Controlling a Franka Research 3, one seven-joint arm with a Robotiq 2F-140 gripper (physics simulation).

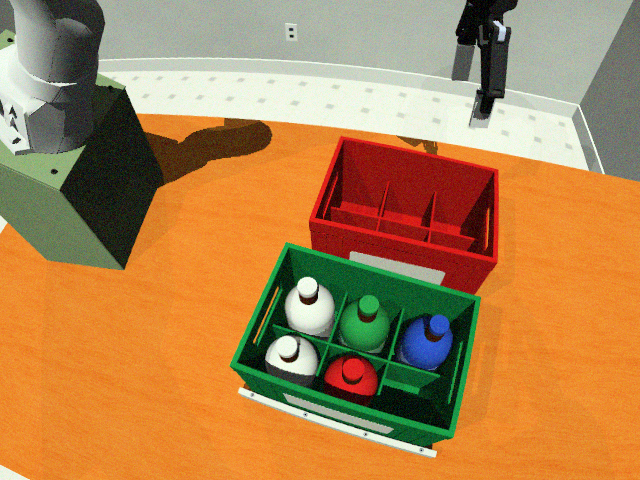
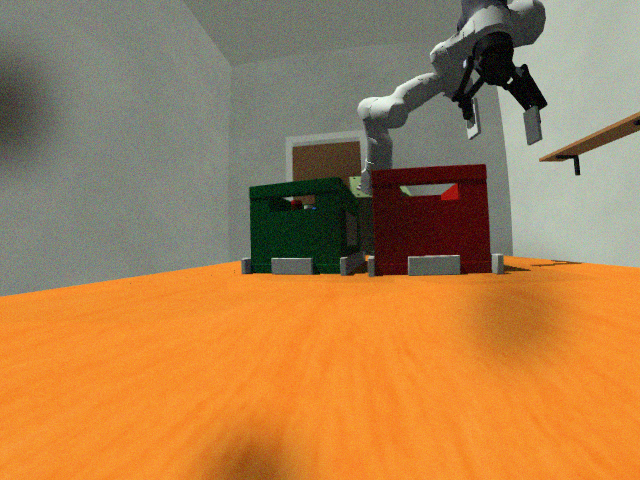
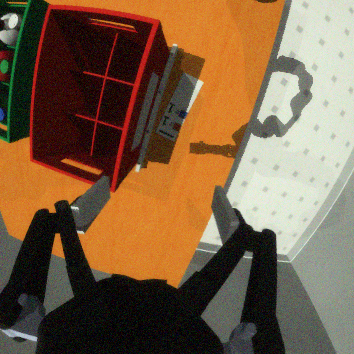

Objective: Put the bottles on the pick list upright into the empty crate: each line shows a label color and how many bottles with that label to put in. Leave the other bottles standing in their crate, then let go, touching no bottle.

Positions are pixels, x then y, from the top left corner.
Scene:
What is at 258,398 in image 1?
A white crate rail.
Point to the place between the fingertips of my gripper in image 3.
160,191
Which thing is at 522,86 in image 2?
My gripper.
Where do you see a pick list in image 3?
188,86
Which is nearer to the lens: the green bottle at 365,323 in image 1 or the red bottle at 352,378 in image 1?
The red bottle.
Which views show my gripper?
Image 1, image 2 and image 3: all of them.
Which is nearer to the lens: the blue bottle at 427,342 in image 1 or the red bottle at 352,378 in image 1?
The red bottle.

